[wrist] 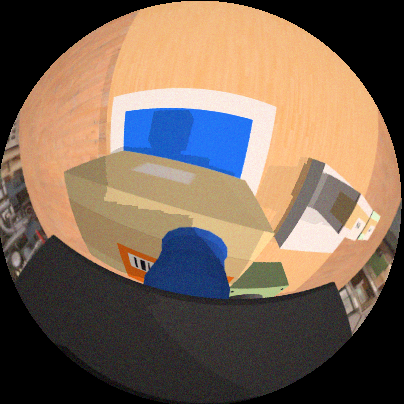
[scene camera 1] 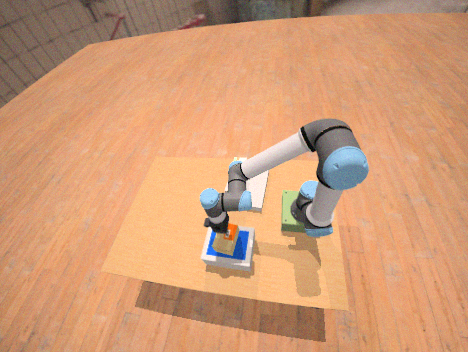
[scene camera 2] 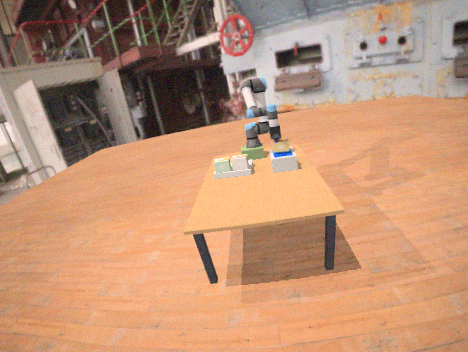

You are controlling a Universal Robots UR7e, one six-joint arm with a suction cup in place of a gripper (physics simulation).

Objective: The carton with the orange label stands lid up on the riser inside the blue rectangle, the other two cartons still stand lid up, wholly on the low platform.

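Observation:
The carton with the orange label (scene camera 1: 226,245) (scene camera 2: 281,147) (wrist: 175,192) is on the suction cup, over the blue rectangle (scene camera 1: 242,245) (scene camera 2: 283,154) (wrist: 220,135) of the white riser (scene camera 1: 250,260) (scene camera 2: 284,164) (wrist: 260,125). My gripper (scene camera 1: 220,225) (scene camera 2: 276,140) (wrist: 192,257) meets its orange-labelled face; a pale strip shows on another face. Whether the carton touches the riser, or has its lid up, I cannot tell. A green-fronted carton (scene camera 2: 222,166) and a white-fronted carton (scene camera 2: 239,163) stand upright on the low platform (scene camera 2: 233,174) (scene camera 1: 257,195).
The arm's green base block (scene camera 1: 289,212) (scene camera 2: 253,152) (wrist: 260,275) stands on the wooden table (scene camera 1: 165,210) (scene camera 2: 265,200) beside the riser. The arm's forearm (scene camera 1: 272,155) reaches over the low platform in scene camera 1 and partly hides it.

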